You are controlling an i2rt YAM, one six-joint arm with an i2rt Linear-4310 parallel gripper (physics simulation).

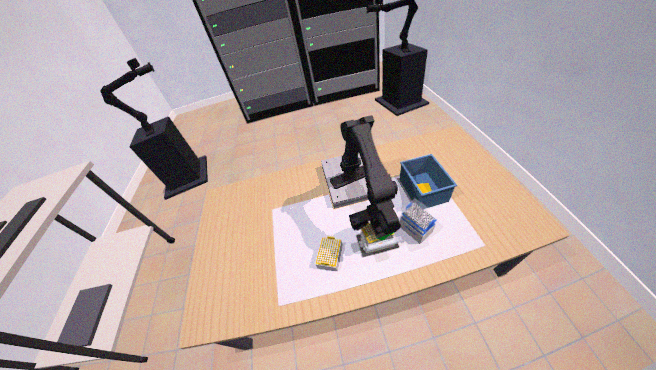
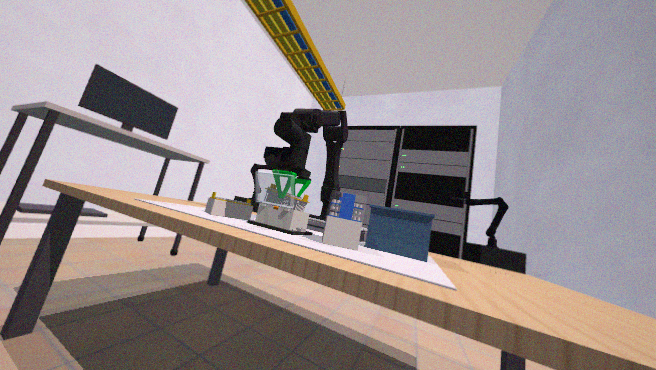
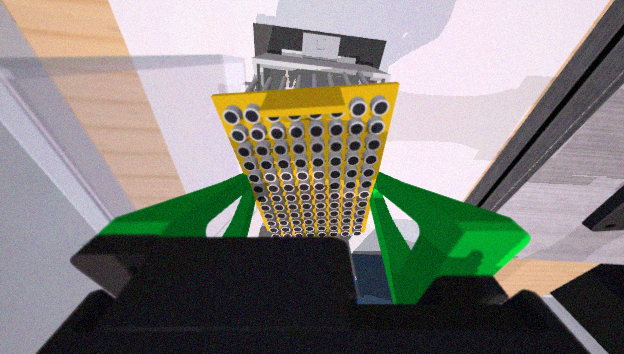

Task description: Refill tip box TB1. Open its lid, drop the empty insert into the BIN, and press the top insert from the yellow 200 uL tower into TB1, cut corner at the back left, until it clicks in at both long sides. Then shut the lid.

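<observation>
My gripper (image 1: pixel 378 234) (image 2: pixel 292 192) (image 3: pixel 312 177) is shut on a yellow 200 uL insert (image 1: pixel 369 233) (image 3: pixel 316 153), with a green finger at each long side. The insert is full of tips and stands above the rim of tip box TB1 (image 1: pixel 381 246) (image 2: pixel 281 220) (image 3: pixel 371 70); tips show below its plate. Whether it touches the box is hidden. TB1's clear lid (image 2: pixel 265 186) stands open. The yellow tower (image 1: pixel 329 253) (image 2: pixel 230 207) stands left of TB1. The blue BIN (image 1: pixel 438 197) (image 2: pixel 400 234) holds a yellow insert (image 1: pixel 424 187). The cut corner cannot be made out.
A blue-topped tip tower (image 1: pixel 419 221) (image 2: pixel 342 231) stands between TB1 and the BIN. The arm's base plate (image 1: pixel 346 195) lies behind TB1. A white mat (image 1: pixel 300 290) lies under the boxes on the wooden table (image 1: pixel 235 250).
</observation>
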